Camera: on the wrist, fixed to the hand. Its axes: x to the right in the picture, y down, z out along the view.
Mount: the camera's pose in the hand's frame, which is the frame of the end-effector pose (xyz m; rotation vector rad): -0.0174 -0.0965 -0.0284 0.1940 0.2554 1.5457
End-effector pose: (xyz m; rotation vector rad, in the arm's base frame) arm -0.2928 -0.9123 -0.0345 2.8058 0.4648 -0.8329
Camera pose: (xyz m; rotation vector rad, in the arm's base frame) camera -0.3257 -0.8190 -0.0091 2.3258 -1.6016 -0.1164
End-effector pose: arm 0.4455 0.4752 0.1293 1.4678 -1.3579 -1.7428
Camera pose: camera 0.4988 0.5168 0.0528 0.2922 -1.7238 -0.4034
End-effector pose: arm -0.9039 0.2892 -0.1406 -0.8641 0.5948 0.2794
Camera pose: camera -0.8841 0.2067 -0.0838 -0.0804 1.4303 1.4828
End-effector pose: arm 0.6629 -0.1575 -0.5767 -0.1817 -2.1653 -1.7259
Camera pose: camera 0.6537 -0.2062 -0.6660 -1.1201 -1.2010 -0.5560
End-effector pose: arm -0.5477 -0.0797 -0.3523 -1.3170 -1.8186 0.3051
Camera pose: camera -0.5889 -0.1426 -0.2833 -2.2167 -0.2255 0.9966
